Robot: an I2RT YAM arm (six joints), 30 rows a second.
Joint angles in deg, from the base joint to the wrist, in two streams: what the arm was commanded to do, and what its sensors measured. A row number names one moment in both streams.
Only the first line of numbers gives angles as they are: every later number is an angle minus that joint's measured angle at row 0.
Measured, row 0: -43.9, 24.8, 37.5, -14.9, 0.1, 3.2
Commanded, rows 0 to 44: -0.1, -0.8, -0.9, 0.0, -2.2, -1.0; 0.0, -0.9, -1.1, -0.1, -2.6, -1.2; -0.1, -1.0, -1.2, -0.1, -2.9, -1.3; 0.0, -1.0, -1.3, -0.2, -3.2, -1.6; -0.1, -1.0, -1.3, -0.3, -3.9, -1.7; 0.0, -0.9, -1.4, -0.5, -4.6, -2.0; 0.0, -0.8, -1.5, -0.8, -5.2, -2.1; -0.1, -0.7, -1.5, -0.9, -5.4, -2.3; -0.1, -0.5, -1.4, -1.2, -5.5, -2.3; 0.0, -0.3, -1.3, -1.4, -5.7, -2.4; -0.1, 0.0, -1.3, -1.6, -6.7, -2.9; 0.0, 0.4, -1.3, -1.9, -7.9, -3.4; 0.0, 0.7, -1.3, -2.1, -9.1, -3.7; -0.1, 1.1, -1.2, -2.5, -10.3, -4.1; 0.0, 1.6, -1.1, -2.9, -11.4, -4.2; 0.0, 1.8, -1.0, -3.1, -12.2, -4.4; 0.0, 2.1, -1.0, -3.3, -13.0, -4.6; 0.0, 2.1, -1.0, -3.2, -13.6, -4.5; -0.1, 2.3, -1.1, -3.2, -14.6, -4.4; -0.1, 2.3, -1.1, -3.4, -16.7, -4.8; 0.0, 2.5, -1.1, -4.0, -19.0, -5.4; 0.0, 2.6, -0.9, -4.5, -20.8, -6.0; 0.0, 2.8, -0.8, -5.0, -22.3, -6.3; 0.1, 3.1, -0.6, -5.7, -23.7, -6.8; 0.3, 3.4, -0.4, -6.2, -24.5, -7.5; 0.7, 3.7, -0.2, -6.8, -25.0, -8.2; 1.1, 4.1, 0.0, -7.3, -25.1, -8.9; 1.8, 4.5, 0.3, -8.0, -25.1, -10.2; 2.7, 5.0, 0.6, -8.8, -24.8, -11.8; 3.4, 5.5, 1.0, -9.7, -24.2, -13.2; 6.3, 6.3, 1.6, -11.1, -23.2, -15.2; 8.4, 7.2, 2.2, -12.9, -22.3, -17.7; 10.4, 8.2, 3.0, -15.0, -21.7, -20.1; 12.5, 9.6, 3.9, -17.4, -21.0, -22.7; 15.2, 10.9, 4.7, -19.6, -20.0, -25.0; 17.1, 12.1, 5.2, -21.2, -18.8, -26.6; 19.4, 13.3, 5.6, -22.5, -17.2, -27.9; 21.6, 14.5, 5.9, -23.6, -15.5, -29.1; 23.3, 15.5, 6.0, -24.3, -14.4, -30.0; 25.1, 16.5, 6.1, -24.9, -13.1, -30.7; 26.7, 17.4, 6.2, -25.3, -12.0, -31.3; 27.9, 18.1, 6.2, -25.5, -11.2, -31.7; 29.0, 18.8, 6.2, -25.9, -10.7, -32.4; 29.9, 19.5, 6.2, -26.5, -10.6, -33.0; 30.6, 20.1, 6.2, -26.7, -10.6, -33.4
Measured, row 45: 28.8, 19.5, 4.8, -22.9, -13.0, -28.7
